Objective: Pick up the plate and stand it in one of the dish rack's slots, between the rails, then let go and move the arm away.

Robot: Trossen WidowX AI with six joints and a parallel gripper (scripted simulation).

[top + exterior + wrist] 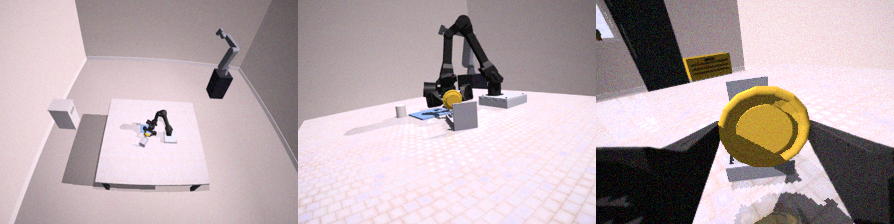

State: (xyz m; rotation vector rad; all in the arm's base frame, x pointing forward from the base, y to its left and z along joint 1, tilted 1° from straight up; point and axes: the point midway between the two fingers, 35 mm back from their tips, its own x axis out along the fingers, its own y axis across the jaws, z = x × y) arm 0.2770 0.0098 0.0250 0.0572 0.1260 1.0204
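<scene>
Right now the grey dish rack is 6 cm to the left of my gripper tip, 4 cm below it and 3 cm ahead of it. Round my gripper tip: yellow plate 1 cm to the right; cup 23 cm to the right, 10 cm ahead, 4 cm below; blue mat 15 cm to the right, 7 cm below.
</scene>
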